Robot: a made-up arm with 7 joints. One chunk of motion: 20 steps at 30 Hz.
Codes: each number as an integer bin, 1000 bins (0 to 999) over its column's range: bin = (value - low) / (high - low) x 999, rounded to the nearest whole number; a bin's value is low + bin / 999 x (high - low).
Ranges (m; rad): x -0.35..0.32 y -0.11..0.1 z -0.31..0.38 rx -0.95..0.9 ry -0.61..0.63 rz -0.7..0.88
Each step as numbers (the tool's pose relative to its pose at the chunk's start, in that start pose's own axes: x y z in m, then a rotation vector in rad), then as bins.
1 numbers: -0.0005 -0.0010 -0.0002 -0.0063 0.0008 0.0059
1 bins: 521 519 449 510 492 446
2 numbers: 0.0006 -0.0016 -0.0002 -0.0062 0.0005 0.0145
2 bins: 523 516 449 510 492 452
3 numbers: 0.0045 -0.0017 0.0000 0.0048 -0.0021 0.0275
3 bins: 529 515 449 516 490 460
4 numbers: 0.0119 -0.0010 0.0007 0.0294 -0.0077 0.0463
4 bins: 540 519 450 529 485 472
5 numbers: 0.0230 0.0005 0.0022 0.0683 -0.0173 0.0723
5 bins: 556 526 452 550 478 488
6 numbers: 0.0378 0.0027 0.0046 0.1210 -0.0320 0.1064
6 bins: 578 536 455 578 466 510
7 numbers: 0.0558 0.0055 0.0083 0.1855 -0.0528 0.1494
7 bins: 605 549 461 613 449 537
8 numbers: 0.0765 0.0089 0.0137 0.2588 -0.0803 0.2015
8 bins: 636 566 469 653 427 570
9 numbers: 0.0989 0.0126 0.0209 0.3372 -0.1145 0.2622
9 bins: 669 583 479 695 399 608
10 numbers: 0.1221 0.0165 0.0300 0.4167 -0.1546 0.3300
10 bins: 704 602 492 738 367 651
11 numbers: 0.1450 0.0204 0.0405 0.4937 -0.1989 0.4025
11 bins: 738 620 507 780 331 697
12 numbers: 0.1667 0.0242 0.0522 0.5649 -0.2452 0.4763
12 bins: 770 638 524 818 294 744
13 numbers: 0.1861 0.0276 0.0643 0.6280 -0.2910 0.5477
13 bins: 799 655 542 852 257 789
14 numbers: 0.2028 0.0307 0.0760 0.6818 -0.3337 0.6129
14 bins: 824 669 559 881 223 830
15 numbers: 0.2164 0.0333 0.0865 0.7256 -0.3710 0.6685
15 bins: 845 682 574 905 193 865
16 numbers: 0.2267 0.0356 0.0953 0.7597 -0.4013 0.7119
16 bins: 860 693 587 923 168 893
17 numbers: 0.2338 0.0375 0.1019 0.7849 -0.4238 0.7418
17 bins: 870 702 596 937 150 912
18 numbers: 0.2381 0.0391 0.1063 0.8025 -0.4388 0.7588
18 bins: 877 709 603 946 138 922
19 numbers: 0.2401 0.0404 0.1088 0.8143 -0.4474 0.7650
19 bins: 880 715 606 953 131 926
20 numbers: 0.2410 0.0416 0.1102 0.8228 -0.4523 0.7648
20 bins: 881 721 608 957 127 926
